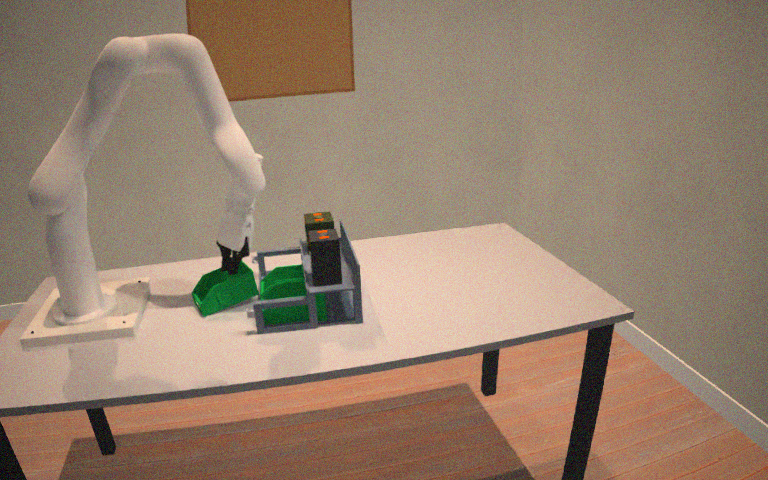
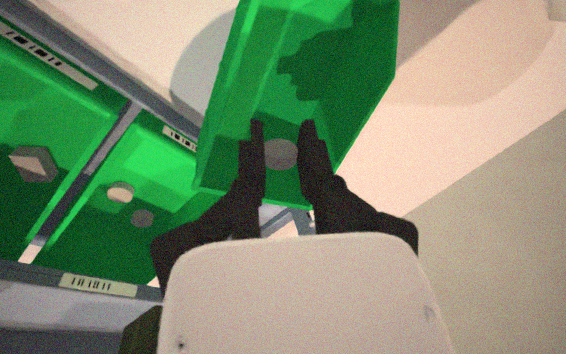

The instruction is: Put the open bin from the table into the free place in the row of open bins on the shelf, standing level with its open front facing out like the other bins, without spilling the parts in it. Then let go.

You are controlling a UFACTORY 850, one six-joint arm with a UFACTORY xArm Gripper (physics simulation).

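Note:
The green open bin [image 1: 225,288] [image 2: 324,74] stands on the white table [image 1: 454,286] just left of the grey shelf [image 1: 312,311]. My gripper [image 1: 233,263] [image 2: 280,135] is over the bin's back part, fingers pointing down into it. It is shut on a grey round part [image 2: 280,154] held between the fingertips. Other green bins [image 1: 283,282] [image 2: 152,165] sit in the shelf, one with round parts [image 2: 142,218] in it. The shelf's lower right compartment looks open.
Two dark boxes with orange marks [image 1: 325,257] stand on the shelf's top board, against its tall back panel [image 1: 350,252]. A white object [image 1: 146,290] shows at the table's left edge. A wooden bench [image 1: 334,438] stands in front of the table.

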